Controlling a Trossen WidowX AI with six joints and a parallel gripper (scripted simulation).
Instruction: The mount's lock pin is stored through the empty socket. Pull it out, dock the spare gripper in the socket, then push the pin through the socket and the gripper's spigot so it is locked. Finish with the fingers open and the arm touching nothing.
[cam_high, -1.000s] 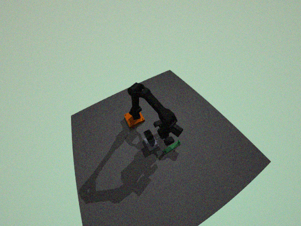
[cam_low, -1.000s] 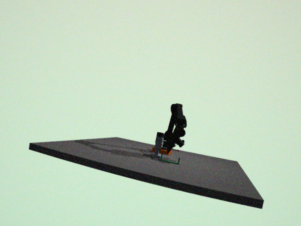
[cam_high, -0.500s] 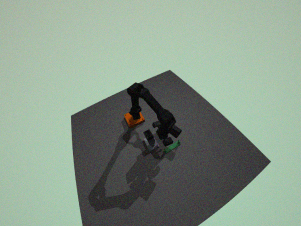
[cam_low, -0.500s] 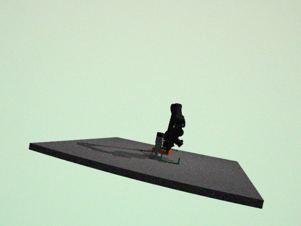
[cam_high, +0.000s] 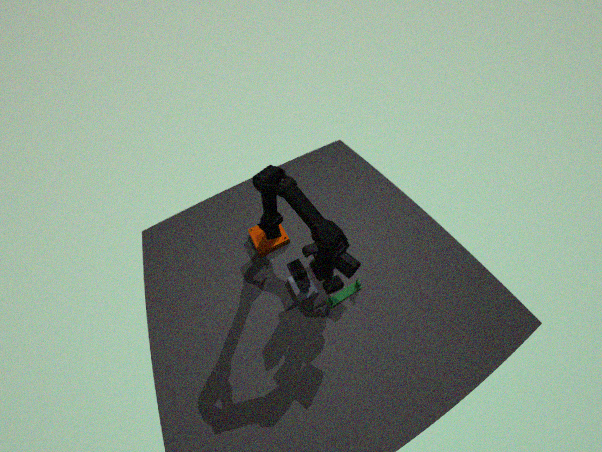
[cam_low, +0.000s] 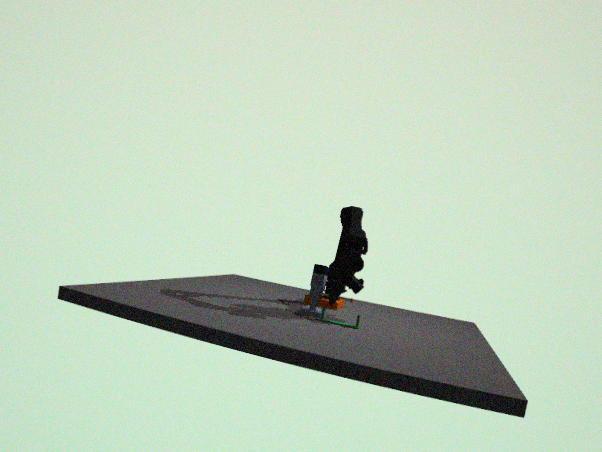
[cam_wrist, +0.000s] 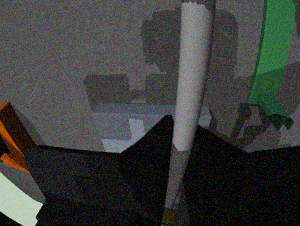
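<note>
Now: the grey mount 60 mm to the right of my gripper tip. Also, from my gripper tip: green rest: 80 mm ahead, 80 mm to the left, 20 mm below; spare gripper: 10 mm ahead, 60 mm to the right, 80 mm above.
</note>
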